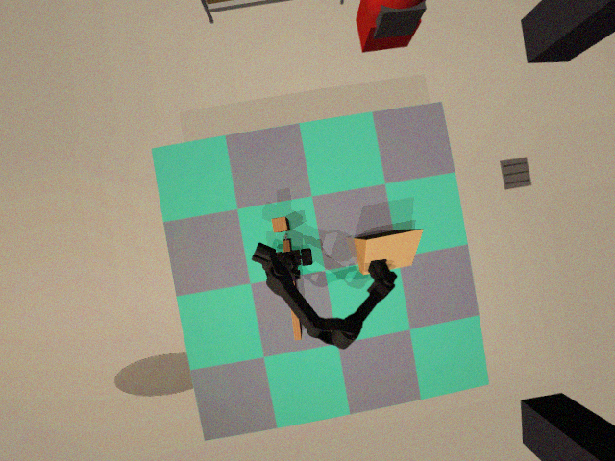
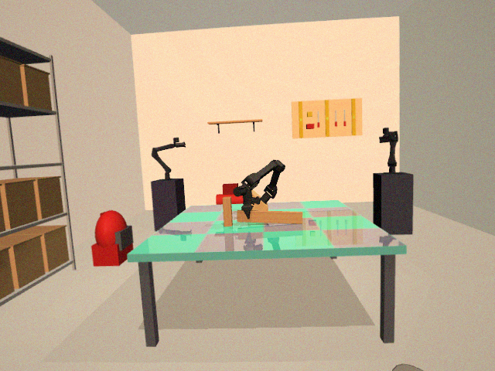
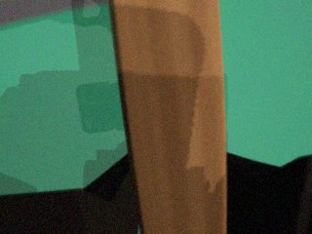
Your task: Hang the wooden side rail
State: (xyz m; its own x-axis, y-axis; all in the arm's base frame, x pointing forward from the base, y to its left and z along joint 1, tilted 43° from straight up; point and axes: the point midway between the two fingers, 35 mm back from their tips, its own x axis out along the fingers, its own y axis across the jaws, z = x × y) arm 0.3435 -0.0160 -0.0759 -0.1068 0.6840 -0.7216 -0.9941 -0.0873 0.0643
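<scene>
Now: the headboard post 13 cm to the right of my gripper tip, 5 cm above it and 1 cm ahead of it.
</scene>
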